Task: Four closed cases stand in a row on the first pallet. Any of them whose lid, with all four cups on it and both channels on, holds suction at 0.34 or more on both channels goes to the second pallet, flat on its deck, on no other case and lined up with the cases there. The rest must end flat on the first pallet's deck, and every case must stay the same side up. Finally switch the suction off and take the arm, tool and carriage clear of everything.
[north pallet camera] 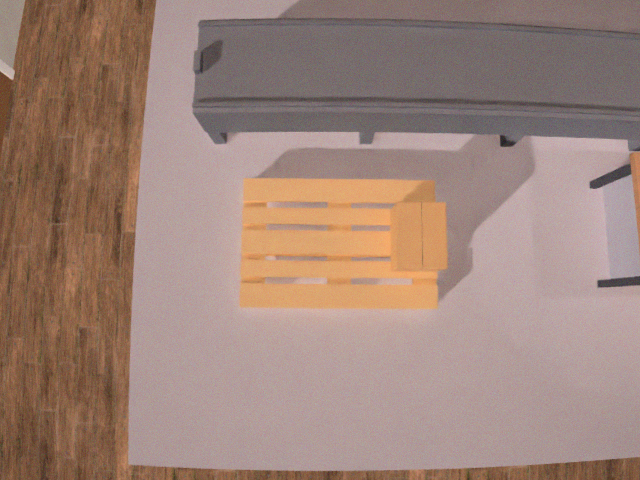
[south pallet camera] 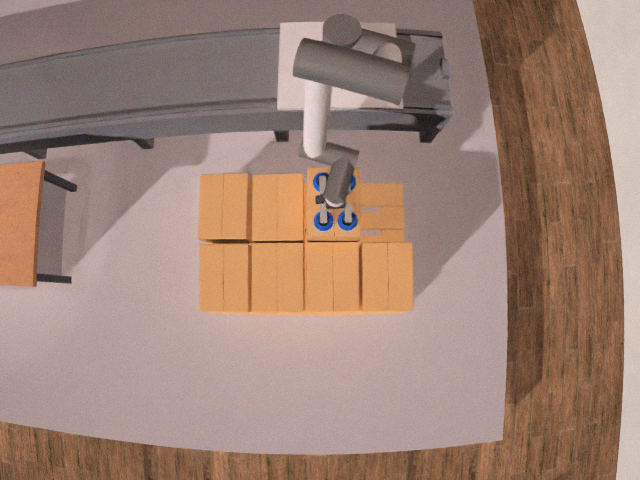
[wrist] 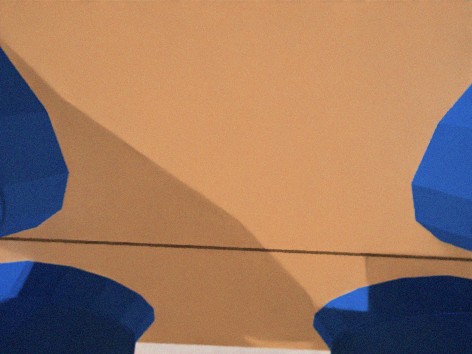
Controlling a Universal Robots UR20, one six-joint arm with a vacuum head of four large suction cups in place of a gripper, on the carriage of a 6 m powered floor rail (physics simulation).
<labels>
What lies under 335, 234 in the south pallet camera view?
A case.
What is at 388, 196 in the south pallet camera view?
A pallet.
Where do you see a case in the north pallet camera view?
418, 230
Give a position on a pallet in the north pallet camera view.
At 339, 243
</labels>
